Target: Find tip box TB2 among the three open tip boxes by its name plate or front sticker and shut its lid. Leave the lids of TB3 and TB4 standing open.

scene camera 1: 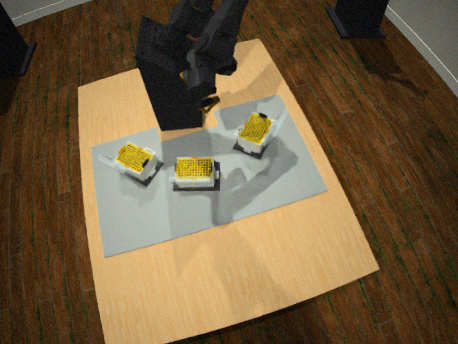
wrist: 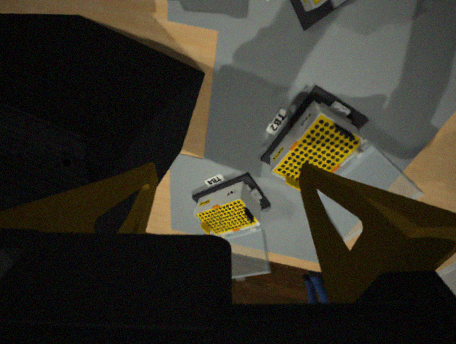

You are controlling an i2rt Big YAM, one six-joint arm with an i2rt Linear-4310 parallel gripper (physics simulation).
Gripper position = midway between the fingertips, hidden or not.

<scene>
I see my gripper (wrist: pixel 228 171), a grey mat (scene camera 1: pixel 131 216), a tip box (scene camera 1: pixel 215 177), a tip box (scene camera 1: pixel 144 177) and a tip box (scene camera 1: pixel 253 149).
The grey mat also shows in the wrist view (wrist: pixel 386 67).
</scene>
